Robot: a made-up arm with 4 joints.
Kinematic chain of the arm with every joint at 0, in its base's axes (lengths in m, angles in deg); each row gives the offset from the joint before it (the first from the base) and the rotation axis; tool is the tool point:
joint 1: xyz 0 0 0.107 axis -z
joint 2: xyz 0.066 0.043 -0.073 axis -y
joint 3: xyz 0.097 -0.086 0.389 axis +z
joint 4: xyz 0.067 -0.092 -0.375 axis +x
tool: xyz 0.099 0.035 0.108
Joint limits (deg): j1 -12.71..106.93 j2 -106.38..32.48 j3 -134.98..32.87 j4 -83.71..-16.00
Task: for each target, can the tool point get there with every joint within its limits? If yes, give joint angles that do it. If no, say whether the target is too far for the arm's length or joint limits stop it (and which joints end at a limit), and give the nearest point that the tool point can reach.
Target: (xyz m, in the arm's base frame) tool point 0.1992 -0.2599 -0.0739
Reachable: yes | joints 44.11 -42.32 2.19 -27.35
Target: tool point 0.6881 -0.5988 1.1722
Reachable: no: too far | nearest point 0.1823 -0.1586 0.2658 | short by 1.127 m
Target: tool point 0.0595 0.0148 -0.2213
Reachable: yes | joints -3.32 -92.30 11.68 -76.85
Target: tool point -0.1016 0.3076 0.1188
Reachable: no: joint limits stop it (at a limit: joint 1, joint 2, joint 3, joint 4) | nearest point -0.1265 0.0660 0.1035 | short by 0.243 m
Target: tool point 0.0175 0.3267 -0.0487
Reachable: no: joint limits stop it (at a limit: joint 1, joint 3) | nearest point 0.1088 0.0913 -0.1828 | short by 0.286 m
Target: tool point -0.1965 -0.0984 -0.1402
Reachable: yes | joints 94.16 -81.49 -67.95 -68.95
